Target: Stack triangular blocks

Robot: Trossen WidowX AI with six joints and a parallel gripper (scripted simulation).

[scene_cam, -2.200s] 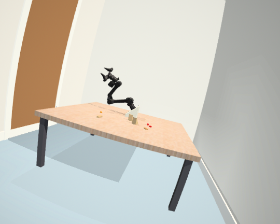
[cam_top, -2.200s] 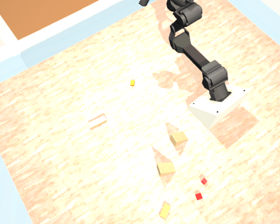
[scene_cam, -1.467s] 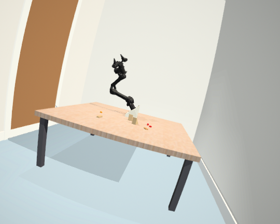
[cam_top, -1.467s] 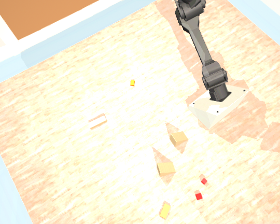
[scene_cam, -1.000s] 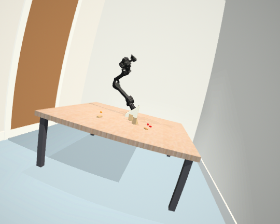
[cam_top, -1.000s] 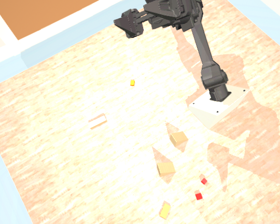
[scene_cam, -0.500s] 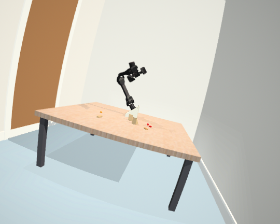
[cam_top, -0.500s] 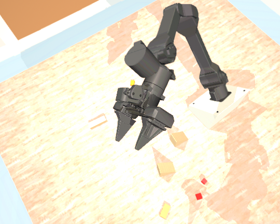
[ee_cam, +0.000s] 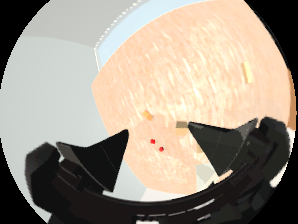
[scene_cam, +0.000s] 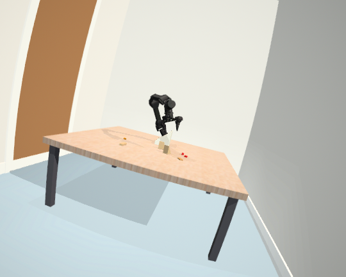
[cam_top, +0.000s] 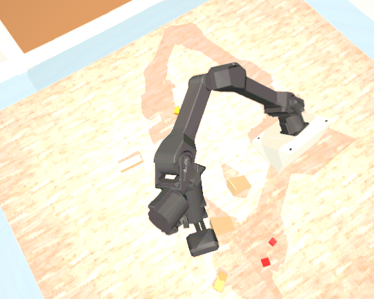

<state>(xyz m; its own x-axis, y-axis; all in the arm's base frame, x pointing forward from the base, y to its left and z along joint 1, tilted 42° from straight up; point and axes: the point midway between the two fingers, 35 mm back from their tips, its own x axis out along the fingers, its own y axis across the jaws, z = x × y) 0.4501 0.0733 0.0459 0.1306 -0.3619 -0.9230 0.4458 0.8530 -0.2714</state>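
The tan triangular block is 16 cm below my gripper tip and 8 cm behind it. The rest, counted from my gripper tip: orange cube 37 cm to the right, 27 cm behind, 18 cm below; flat wooden block 34 cm to the right, 17 cm below, 3 cm behind.
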